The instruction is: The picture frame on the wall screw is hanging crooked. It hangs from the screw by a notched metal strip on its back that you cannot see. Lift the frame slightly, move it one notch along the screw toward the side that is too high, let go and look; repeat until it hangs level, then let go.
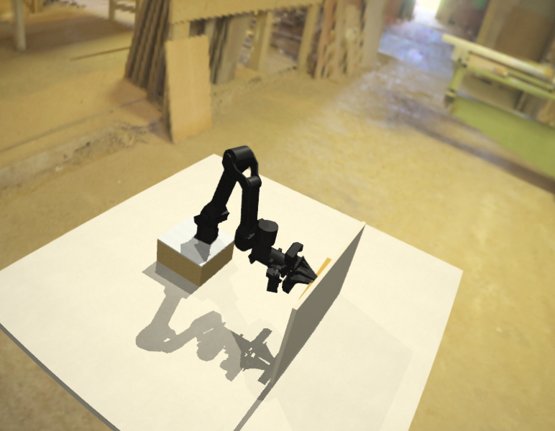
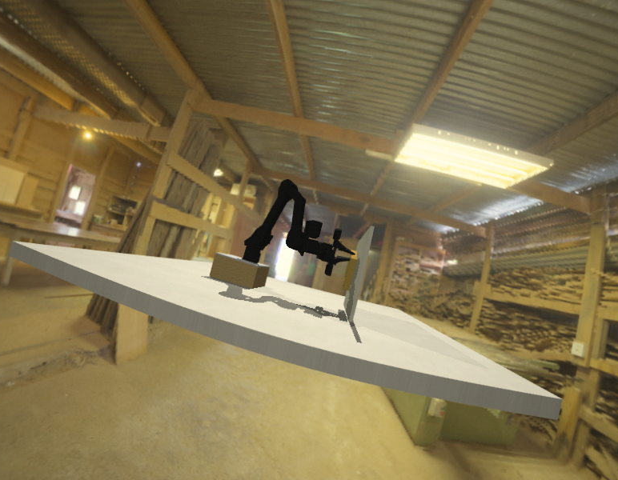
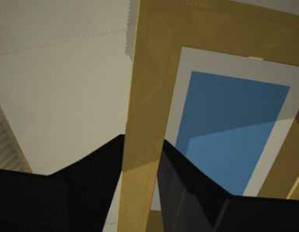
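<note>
The picture frame is 5 cm below my gripper tip, 2 cm to the left of it and 1 cm ahead of it. From my gripper tip the other things lie so: wall panel: 6 cm below, 2 cm ahead, 1 cm to the left.
</note>
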